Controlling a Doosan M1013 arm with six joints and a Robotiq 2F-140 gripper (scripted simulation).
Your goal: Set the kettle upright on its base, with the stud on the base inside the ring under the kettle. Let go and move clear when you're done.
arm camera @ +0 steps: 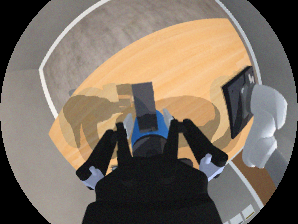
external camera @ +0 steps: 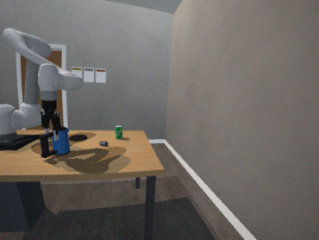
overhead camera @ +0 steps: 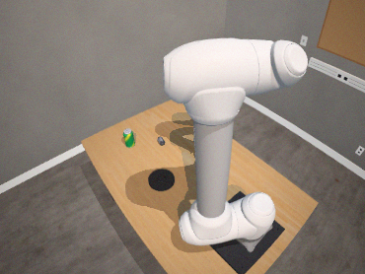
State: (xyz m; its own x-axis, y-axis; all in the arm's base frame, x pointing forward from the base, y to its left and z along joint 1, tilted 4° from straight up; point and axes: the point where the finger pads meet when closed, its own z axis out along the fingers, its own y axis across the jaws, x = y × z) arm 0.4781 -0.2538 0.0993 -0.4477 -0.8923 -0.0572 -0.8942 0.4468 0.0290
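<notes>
Right now the blue kettle is 50 mm below my hand, 20 mm to the left of it and 10 mm ahead of it. Round my hand: round black base: 360 mm to the left, 130 mm below, 50 mm ahead; green can: 420 mm ahead, 340 mm to the left, 80 mm below.
</notes>
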